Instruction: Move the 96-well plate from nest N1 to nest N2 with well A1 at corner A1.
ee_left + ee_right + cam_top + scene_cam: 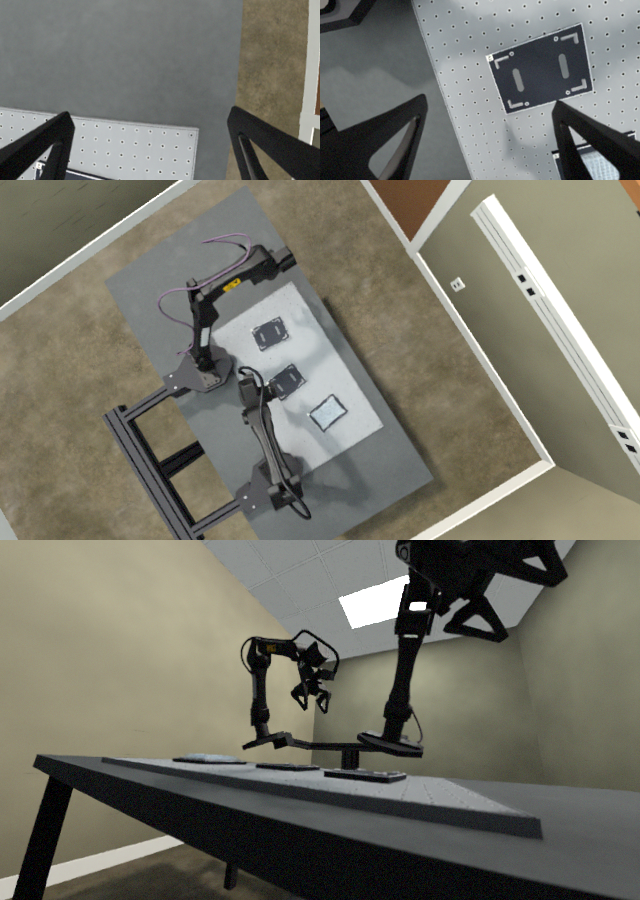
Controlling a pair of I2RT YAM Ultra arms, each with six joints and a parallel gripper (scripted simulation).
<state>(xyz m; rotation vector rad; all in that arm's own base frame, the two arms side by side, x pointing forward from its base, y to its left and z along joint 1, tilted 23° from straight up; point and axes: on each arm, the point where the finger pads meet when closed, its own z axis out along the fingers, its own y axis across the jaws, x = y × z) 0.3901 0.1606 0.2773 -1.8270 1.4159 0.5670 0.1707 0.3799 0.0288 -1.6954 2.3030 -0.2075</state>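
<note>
Right now the clear 96-well plate is 160 mm ahead of my right hand, 260 mm to the right of it and 180 mm below it.
</note>
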